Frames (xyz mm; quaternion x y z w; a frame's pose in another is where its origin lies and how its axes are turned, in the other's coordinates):
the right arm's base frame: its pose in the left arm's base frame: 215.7 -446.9 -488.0 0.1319 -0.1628 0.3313 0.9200
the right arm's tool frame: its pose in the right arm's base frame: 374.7 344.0 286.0 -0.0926 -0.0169 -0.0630 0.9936
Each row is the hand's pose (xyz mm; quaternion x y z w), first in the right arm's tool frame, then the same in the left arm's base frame.
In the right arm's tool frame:
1: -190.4 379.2 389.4 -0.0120 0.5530 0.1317 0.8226
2: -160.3 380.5 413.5 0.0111 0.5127 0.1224 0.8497
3: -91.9 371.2 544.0 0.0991 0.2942 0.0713 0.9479
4: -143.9 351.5 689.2 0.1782 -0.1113 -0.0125 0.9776
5: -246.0 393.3 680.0 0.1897 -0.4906 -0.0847 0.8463
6: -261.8 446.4 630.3 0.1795 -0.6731 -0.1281 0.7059
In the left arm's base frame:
1: -273.4 77.6 247.6 -0.1273 0.3468 0.3650 0.8546
2: -258.5 87.2 281.9 -0.0917 0.3098 0.3652 0.8731
3: -244.8 81.8 428.8 0.0632 0.1093 0.3460 0.9297
4: -326.3 9.5 539.8 0.2594 -0.2543 0.2651 0.8932
5: -424.9 1.2 490.3 0.3728 -0.5789 0.1425 0.7111
6: -447.0 50.6 439.3 0.4096 -0.7231 0.0526 0.5537

